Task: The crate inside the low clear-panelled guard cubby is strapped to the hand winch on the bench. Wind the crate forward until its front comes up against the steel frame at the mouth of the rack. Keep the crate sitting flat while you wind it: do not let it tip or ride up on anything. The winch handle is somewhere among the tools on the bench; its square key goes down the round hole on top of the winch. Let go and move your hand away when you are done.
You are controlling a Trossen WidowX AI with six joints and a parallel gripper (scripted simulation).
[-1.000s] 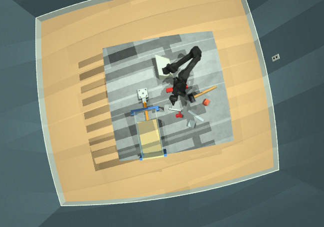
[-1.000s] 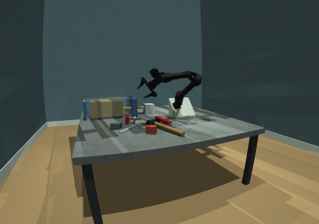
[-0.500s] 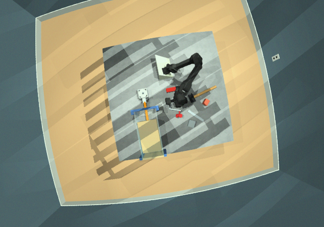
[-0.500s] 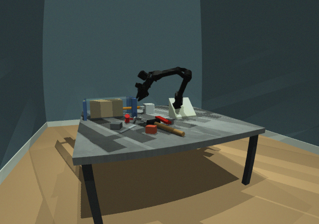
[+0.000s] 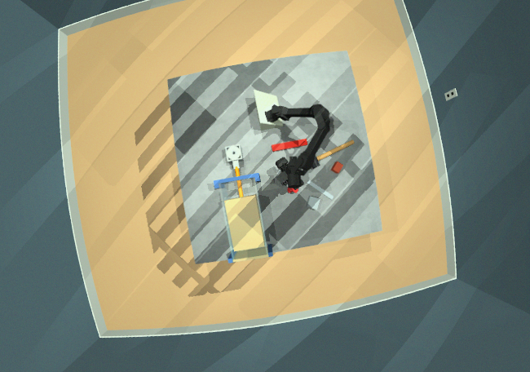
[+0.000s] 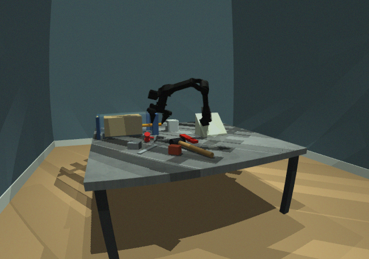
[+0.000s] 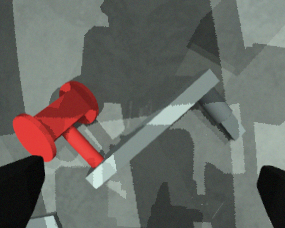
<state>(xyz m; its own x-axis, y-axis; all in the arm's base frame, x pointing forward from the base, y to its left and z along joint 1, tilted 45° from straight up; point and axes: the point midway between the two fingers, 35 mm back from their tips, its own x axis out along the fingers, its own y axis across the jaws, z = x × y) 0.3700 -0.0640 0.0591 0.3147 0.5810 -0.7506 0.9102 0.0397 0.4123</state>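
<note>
Now: gripper tip 3 cm short of the winch handle, 1 cm to the right of it and 9 cm above it. Round my gripper tip: grey block 20 cm ahead, 13 cm to the left, 10 cm below; red flat bar 20 cm behind, 9 cm to the left, 11 cm below; red spool-shaped handle grip 7 cm ahead, 3 cm to the left, 8 cm below.
</note>
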